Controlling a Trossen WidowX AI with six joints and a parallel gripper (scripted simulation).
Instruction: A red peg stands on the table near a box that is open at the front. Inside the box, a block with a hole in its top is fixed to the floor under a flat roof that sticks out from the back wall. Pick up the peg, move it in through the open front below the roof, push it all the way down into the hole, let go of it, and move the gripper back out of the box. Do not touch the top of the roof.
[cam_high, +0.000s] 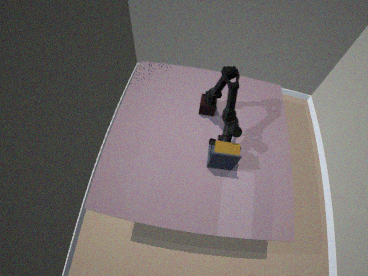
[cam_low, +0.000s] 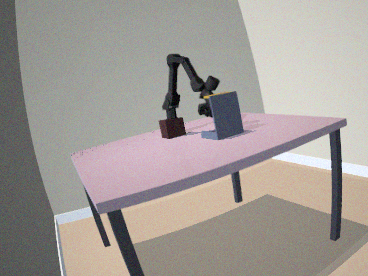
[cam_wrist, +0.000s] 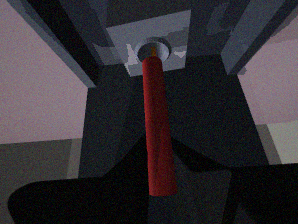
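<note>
The yellow roof is 2 cm behind my gripper tip, 1 cm to the left of it and 11 cm above it. Also, from my gripper tip: red peg 3 cm behind, 1 cm below.
</note>
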